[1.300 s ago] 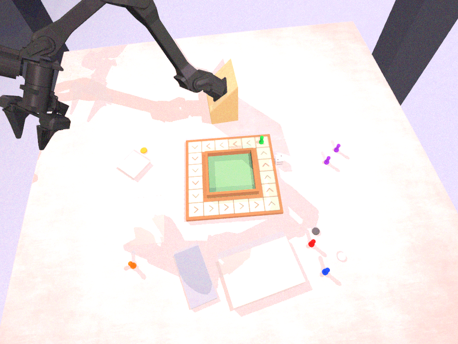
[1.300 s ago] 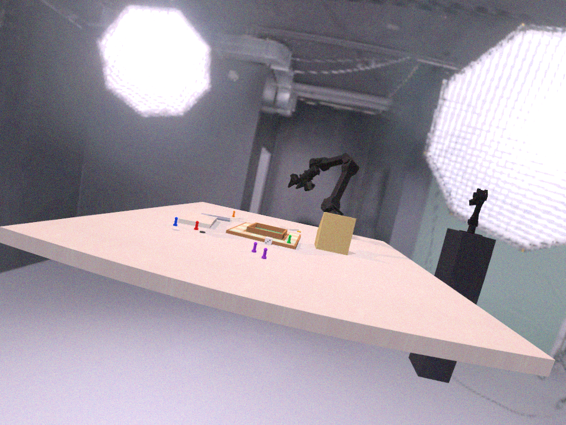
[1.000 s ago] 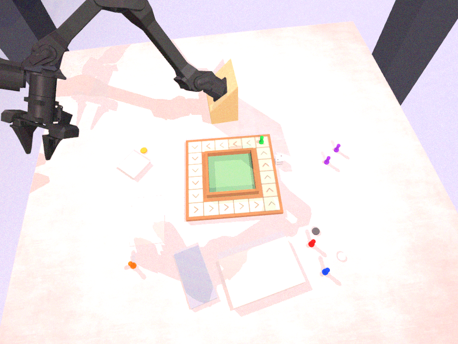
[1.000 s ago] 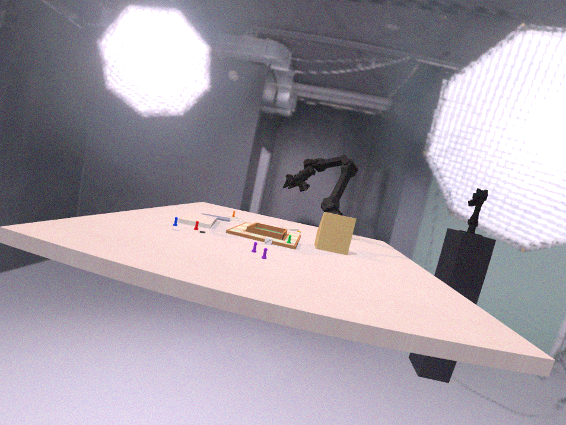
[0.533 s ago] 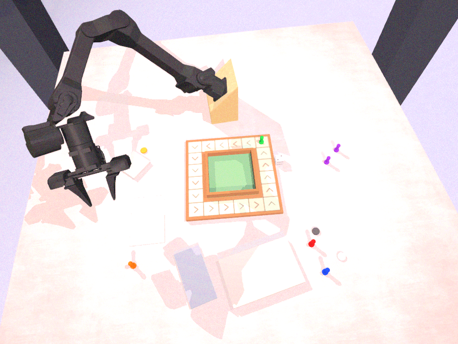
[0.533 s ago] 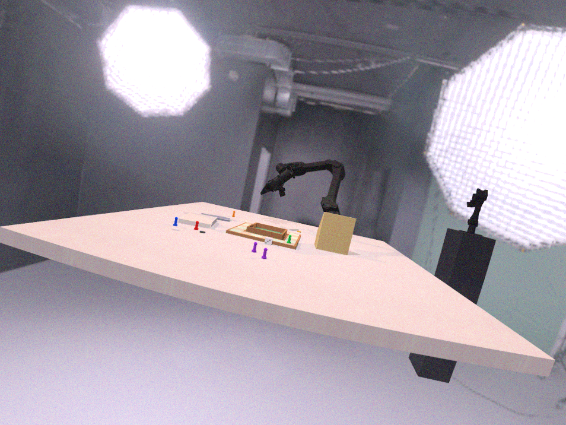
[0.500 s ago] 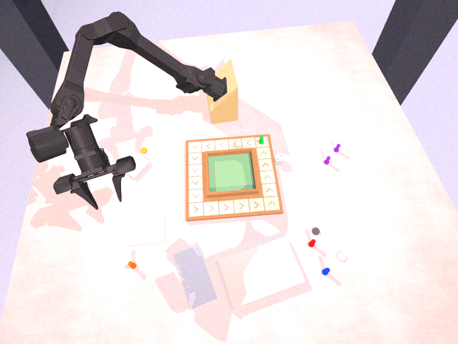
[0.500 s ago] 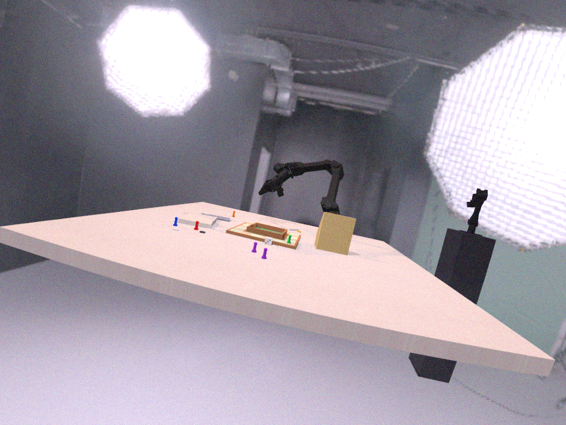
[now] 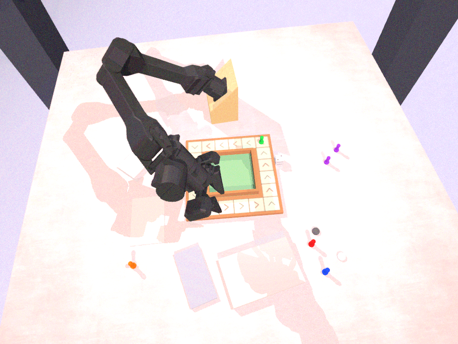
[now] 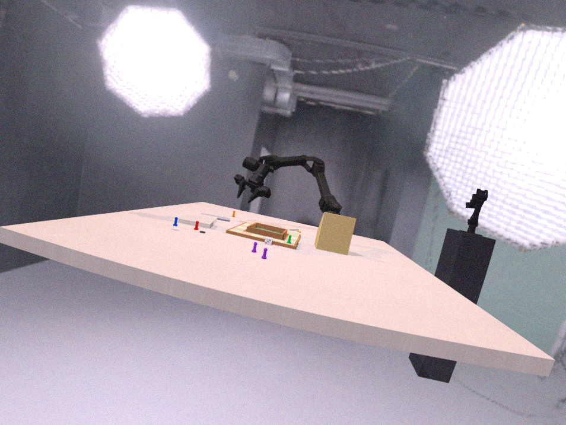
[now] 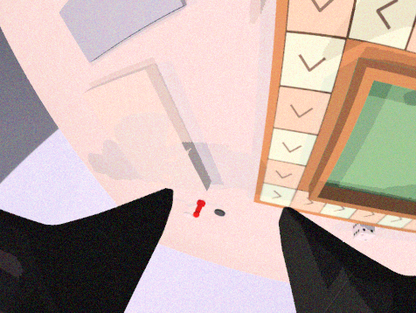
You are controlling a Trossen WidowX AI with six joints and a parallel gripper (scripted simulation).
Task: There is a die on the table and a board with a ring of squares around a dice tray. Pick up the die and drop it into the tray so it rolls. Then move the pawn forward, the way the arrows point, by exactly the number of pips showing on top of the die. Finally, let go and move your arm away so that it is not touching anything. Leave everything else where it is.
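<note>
Now: gripper tip 19 cm to the right of the white die, 19 cm past it and 12 cm above it. From my gripper tip the other things lie so: red pawn: 24 cm to the left, 11 cm below, 9 cm ahead; dice tray: 15 cm behind, 12 cm below, 3 cm to the left; dark disc: 26 cm to the left, 13 cm below, 5 cm ahead.
</note>
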